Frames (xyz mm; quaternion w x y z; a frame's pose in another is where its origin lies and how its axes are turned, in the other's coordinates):
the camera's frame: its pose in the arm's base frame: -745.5 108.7 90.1 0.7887 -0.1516 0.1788 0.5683
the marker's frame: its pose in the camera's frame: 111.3 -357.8 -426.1 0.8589 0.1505 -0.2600 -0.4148
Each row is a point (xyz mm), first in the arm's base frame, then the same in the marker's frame.
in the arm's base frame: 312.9 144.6 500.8
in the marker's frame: 833.4 64.8 762.4
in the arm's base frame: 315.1 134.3 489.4
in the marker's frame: 831.1 53.2 752.4
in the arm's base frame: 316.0 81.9 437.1
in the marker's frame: 810.2 -1.8 707.5
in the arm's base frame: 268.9 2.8 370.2
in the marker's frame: 734.1 -66.8 653.3
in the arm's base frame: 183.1 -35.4 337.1
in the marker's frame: 638.1 -76.6 628.5
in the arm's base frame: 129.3 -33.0 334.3
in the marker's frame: 588.2 -56.1 627.3
